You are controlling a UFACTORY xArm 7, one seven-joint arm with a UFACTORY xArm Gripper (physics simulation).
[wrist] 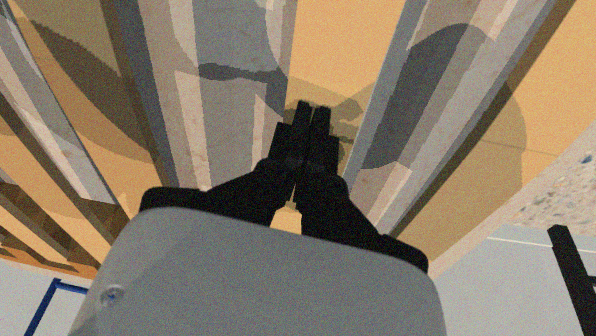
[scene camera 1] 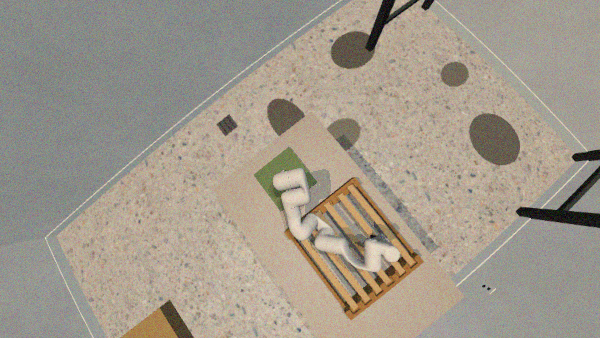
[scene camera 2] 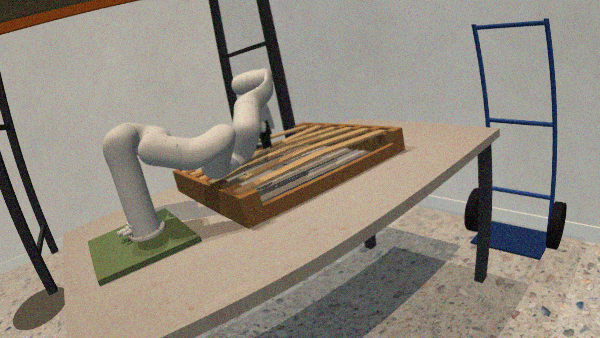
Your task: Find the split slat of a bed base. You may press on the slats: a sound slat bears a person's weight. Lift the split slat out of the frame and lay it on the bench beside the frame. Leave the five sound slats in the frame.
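The orange-brown bed frame (scene camera 1: pixel 385 290) (scene camera 2: pixel 250 212) lies on the bench (scene camera 1: pixel 250 200) (scene camera 2: pixel 225 270), with six parallel pale slats in it. My gripper (scene camera 1: pixel 372 237) (scene camera 2: pixel 266 145) (wrist: pixel 307 126) is shut and empty, pointing down. Its fingertips are on or just above the second slat (scene camera 1: pixel 352 210) (wrist: pixel 345 40) from the upper-right side of the frame in scene camera 1. The fingertips hide part of this slat; no split shows on its visible part, and I cannot tell how much it bends. The outermost slat (wrist: pixel 560 75) has a thin dark line across it.
The arm stands on a green base plate (scene camera 1: pixel 285 160) (scene camera 2: pixel 110 265) beside the frame's near end. Its links hang over the slats. Black uprights (scene camera 1: pixel 555 216) (scene camera 2: pixel 272 55) and a blue hand truck (scene camera 2: pixel 520 122) (wrist: pixel 42 305) stand beyond the bench.
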